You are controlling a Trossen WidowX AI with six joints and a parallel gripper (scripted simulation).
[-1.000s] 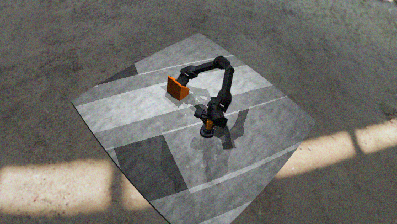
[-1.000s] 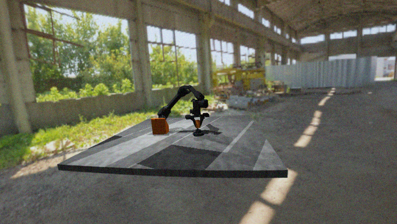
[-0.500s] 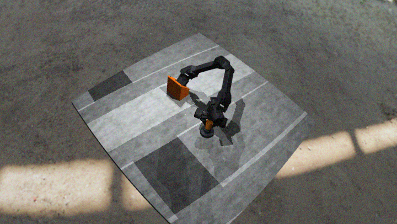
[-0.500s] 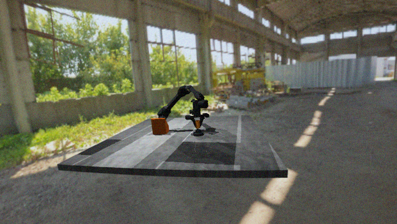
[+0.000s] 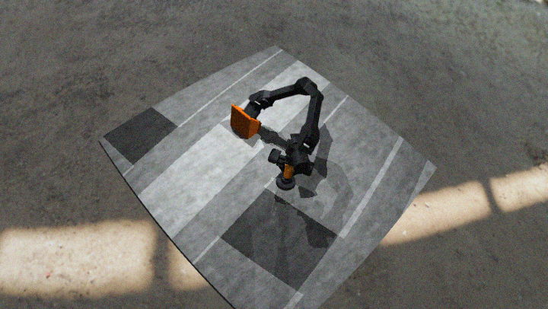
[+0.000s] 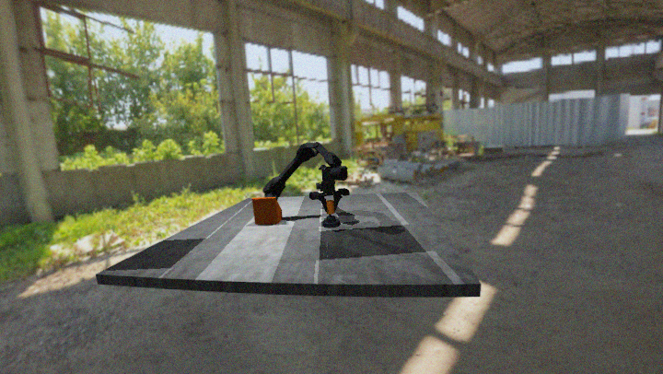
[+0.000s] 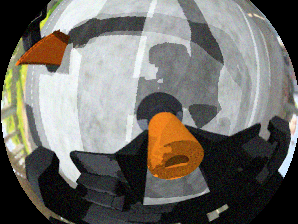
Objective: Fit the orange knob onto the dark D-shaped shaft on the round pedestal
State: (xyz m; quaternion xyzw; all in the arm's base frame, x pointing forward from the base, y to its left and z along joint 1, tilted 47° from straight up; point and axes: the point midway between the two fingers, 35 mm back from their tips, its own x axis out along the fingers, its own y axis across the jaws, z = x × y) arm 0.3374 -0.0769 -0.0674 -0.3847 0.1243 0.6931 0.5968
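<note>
My gripper tip is 2 cm below the orange knob. From my gripper tip the other things lie so: dark round pedestal (4 cm below).
</note>
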